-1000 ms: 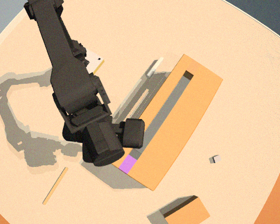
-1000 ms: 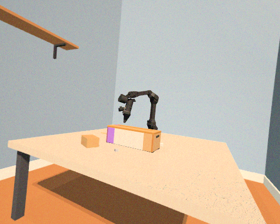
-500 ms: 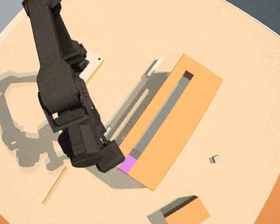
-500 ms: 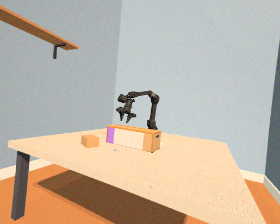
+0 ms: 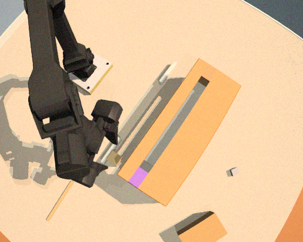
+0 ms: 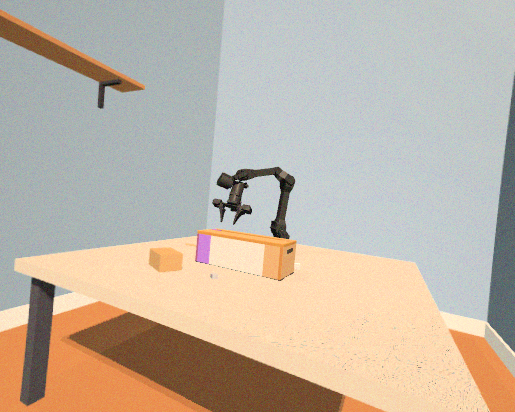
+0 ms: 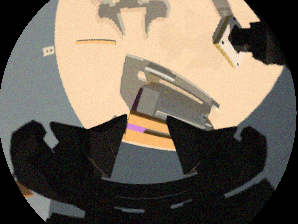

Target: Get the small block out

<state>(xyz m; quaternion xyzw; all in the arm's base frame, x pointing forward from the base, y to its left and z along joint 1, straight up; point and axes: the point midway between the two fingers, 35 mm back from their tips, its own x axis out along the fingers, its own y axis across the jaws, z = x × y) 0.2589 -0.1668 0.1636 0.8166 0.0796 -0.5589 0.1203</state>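
The tan block is 14 cm below my gripper tip and 2 cm behind it. Round my gripper tip: orange box (32 cm ahead, 13 cm below, 5 cm to the right); thin stick (22 cm to the right, 15 cm below, 8 cm behind).
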